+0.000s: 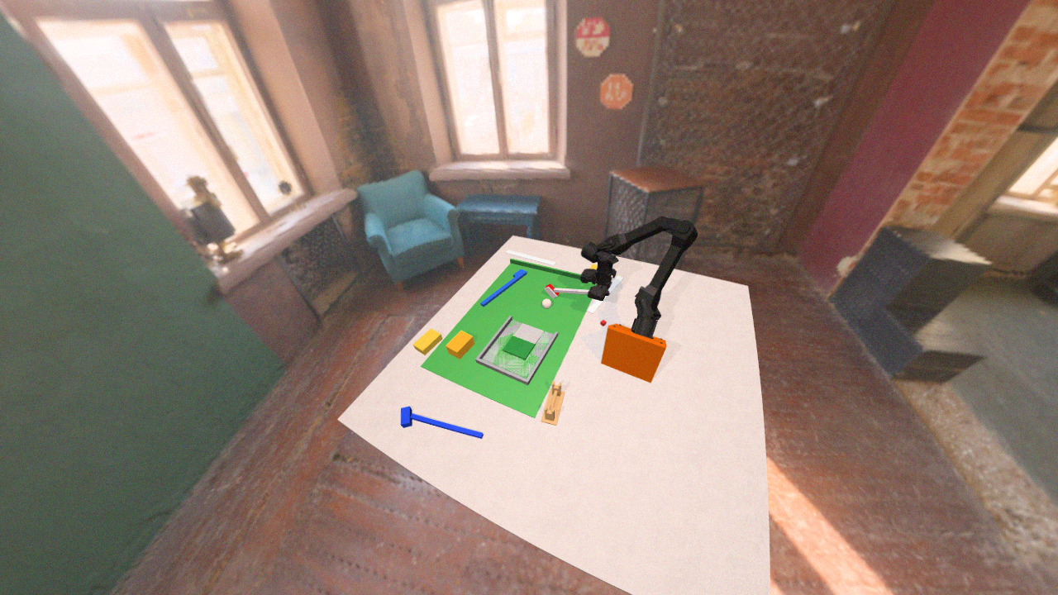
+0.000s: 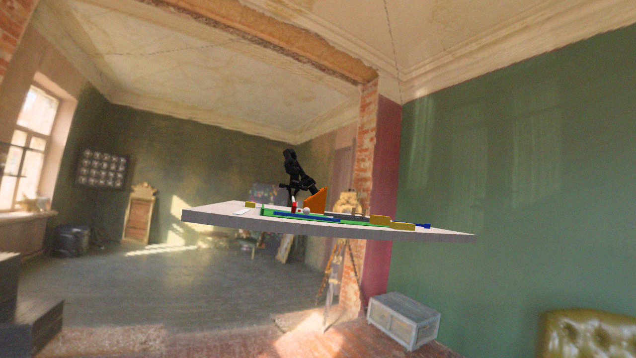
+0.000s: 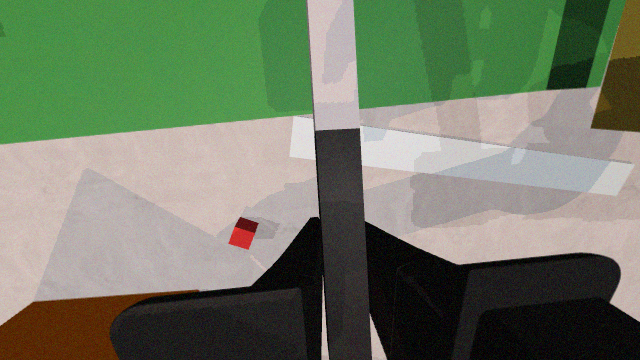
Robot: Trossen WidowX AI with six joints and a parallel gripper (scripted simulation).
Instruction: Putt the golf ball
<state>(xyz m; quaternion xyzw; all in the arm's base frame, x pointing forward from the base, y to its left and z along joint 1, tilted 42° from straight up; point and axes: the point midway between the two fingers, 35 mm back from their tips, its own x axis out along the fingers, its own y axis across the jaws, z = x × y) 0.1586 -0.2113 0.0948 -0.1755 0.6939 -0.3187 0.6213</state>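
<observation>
My gripper tip is 3 cm past the small red ball, 7 cm to the right of it and 7 cm above it. The rest, counted from my gripper tip: white golf ball: 22 cm ahead, 4 cm to the left, 5 cm below; then blue putter: 39 cm ahead, 66 cm to the left, 6 cm below.
</observation>
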